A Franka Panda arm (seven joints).
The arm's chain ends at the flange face. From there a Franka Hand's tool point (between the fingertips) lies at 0.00 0.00 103.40 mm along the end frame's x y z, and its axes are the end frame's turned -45 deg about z.
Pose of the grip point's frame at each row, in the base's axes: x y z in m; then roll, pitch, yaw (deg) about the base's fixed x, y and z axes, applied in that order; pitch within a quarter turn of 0, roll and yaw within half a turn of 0:
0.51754, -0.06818, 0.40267, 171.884, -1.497, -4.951
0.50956, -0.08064, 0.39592, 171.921, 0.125, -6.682
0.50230, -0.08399, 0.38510, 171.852, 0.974, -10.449
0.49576, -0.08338, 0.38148, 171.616, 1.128, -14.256
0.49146, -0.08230, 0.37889, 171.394, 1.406, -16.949
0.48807, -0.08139, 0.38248, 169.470, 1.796, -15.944
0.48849, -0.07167, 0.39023, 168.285, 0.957, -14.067
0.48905, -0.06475, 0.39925, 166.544, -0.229, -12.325
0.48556, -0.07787, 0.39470, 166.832, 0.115, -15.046
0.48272, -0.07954, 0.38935, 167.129, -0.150, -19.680
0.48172, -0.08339, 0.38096, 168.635, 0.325, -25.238
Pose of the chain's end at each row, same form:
0.51614, -0.05341, 0.50500, 175.302, -6.792, -49.778
0.51147, -0.06623, 0.49829, 174.180, -5.614, -51.388
0.50667, -0.06989, 0.48744, 173.531, -5.059, -55.094
0.50142, -0.06926, 0.48376, 173.254, -5.115, -58.872
0.49837, -0.06823, 0.48110, 172.899, -5.073, -61.528
0.49632, -0.06410, 0.48409, 171.246, -6.142, -60.308
0.49523, -0.05172, 0.49146, 170.983, -7.570, -58.371
0.49379, -0.04116, 0.49981, 170.559, -9.635, -56.555
0.49187, -0.05517, 0.49538, 170.525, -9.187, -59.270
0.49023, -0.05776, 0.49015, 170.928, -9.170, -63.968
0.49093, -0.06520, 0.48233, 171.681, -7.778, -69.639

